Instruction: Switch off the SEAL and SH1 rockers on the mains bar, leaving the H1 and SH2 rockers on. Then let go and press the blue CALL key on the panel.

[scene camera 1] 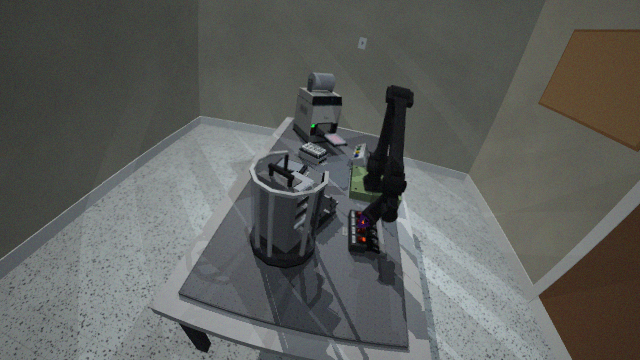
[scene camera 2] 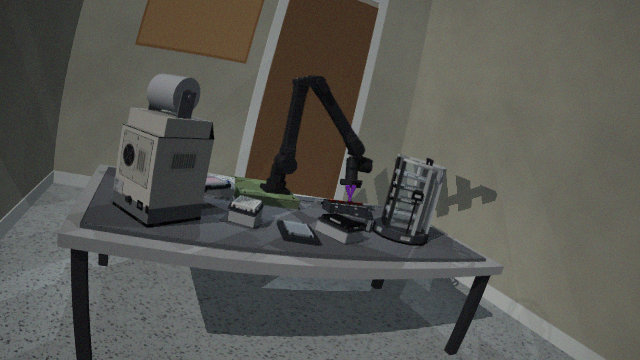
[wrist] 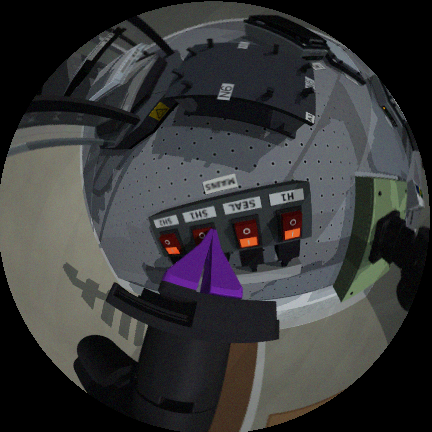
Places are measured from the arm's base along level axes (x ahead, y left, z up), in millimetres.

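Pixels of known places: gripper, fingertip midpoint: (scene camera 1: pixel 358 226) (scene camera 2: pixel 349 202) (wrist: pixel 211 232); arm's base at its link origin: (scene camera 1: pixel 371 185) (scene camera 2: pixel 274 190) (wrist: pixel 384 233).
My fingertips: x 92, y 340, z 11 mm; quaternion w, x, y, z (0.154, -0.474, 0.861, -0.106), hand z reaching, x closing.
Ahead of a thing's pixels: the offset from my fingertips to its middle.
The mains bar (scene camera 1: pixel 353 246) (scene camera 2: pixel 348 210) (wrist: pixel 230 197) lies under my gripper (scene camera 1: pixel 363 223) (scene camera 2: pixel 350 201) (wrist: pixel 211 232). The gripper is shut and empty, with its purple fingertips at the edge of the SH1 rocker {10 mm back, 14 mm left, 5 mm down} (wrist: pixel 202 234). The fingers hide the lower part of SH1, so I cannot tell whether it is lit. The SEAL rocker {11 mm back, 36 mm right, 5 mm down} (wrist: pixel 246 232), H1 rocker {11 mm back, 86 mm right, 5 mm down} (wrist: pixel 292 225) and SH2 rocker {10 mm back, 64 mm left, 5 mm down} (wrist: pixel 170 243) show lit orange ends in the wrist view. The small panel {54 mm back, 662 mm right, 9 mm down} (scene camera 1: pixel 360 149) with coloured keys, including blue, stands beyond the arm's base; it is partly visible at the wrist view's right edge.
A green base plate (scene camera 1: pixel 357 190) (scene camera 2: pixel 267 196) (wrist: pixel 357 240) carries the arm beside the bar. A round rack (scene camera 1: pixel 285 257) (scene camera 2: pixel 402 237) stands across from the bar. A dark block {181 mm ahead, 91 mm right, 13 mm down} (wrist: pixel 250 75) sits between them. A printer-like machine {268 mm ahead, 923 mm right, 177 mm up} (scene camera 1: pixel 307 112) (scene camera 2: pixel 182 170) stands at the far table end.
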